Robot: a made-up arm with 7 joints. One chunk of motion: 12 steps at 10 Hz.
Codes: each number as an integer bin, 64 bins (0 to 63) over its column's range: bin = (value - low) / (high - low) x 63, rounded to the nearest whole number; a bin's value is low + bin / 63 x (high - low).
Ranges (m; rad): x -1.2..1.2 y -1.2..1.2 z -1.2..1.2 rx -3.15..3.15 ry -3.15..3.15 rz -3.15..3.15
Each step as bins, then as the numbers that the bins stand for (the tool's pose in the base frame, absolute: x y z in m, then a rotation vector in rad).
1 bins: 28 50 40 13 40 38
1 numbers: -0.1333 0.7048 0.3238 -1.8500 0.8500 0.6500
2 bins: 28 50 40 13 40 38
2 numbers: -0.1333 0.7048 0.3238 -1.8500 0.8500 0.6500
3 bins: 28 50 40 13 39 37
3 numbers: -0.1333 0.7048 0.3238 -1.8500 0.7500 0.5500
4 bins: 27 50 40 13 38 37
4 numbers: -0.1714 0.7048 0.3238 -1.8500 0.6500 0.5500
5 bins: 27 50 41 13 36 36
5 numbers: -0.1714 0.7048 0.3619 -1.8500 0.4500 0.4500
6 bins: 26 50 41 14 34 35
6 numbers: -0.2095 0.7048 0.3619 -1.7500 0.2500 0.3500
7 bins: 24 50 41 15 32 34
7 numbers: -0.2857 0.7048 0.3619 -1.6500 0.0500 0.2500
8 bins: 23 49 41 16 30 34
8 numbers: -0.3238 0.6667 0.3619 -1.5500 -0.1500 0.2500
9 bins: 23 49 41 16 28 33
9 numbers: -0.3238 0.6667 0.3619 -1.5500 -0.3500 0.1500
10 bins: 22 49 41 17 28 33
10 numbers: -0.3619 0.6667 0.3619 -1.4500 -0.3500 0.1500
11 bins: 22 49 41 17 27 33
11 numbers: -0.3619 0.6667 0.3619 -1.4500 -0.4500 0.1500
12 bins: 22 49 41 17 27 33
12 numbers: -0.3619 0.6667 0.3619 -1.4500 -0.4500 0.1500
